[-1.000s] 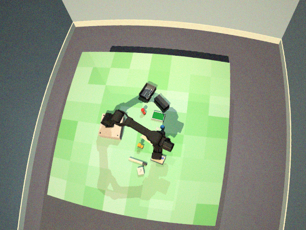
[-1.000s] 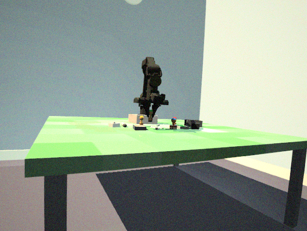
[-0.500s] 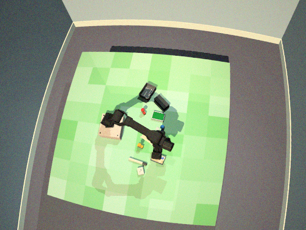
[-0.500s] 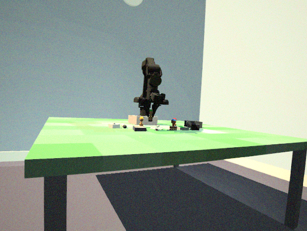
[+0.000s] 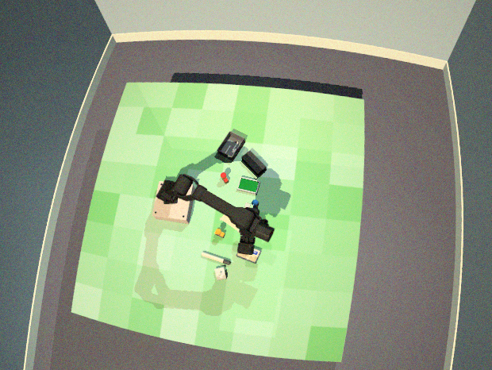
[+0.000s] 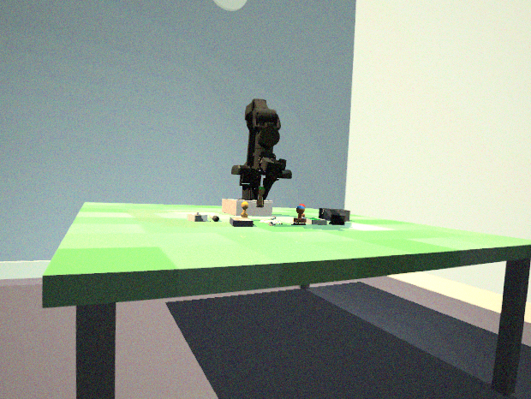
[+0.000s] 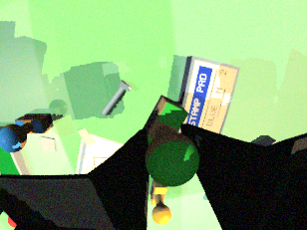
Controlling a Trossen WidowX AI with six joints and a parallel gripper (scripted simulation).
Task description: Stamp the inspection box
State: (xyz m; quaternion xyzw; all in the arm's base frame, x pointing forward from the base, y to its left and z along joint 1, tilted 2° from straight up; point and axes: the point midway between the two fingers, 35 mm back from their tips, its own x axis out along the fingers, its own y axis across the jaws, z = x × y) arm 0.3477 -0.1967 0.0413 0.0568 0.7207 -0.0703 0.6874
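Right now the green ink pad is 250 mm to the left of my gripper tip and 70 mm below it. The rest, counted from my gripper tip: blue-and-white pad: 10 mm behind, 60 mm to the right, 70 mm below; cream card: 70 mm behind, 100 mm to the left, 80 mm below; green-knobbed stamp: right at my gripper tip.
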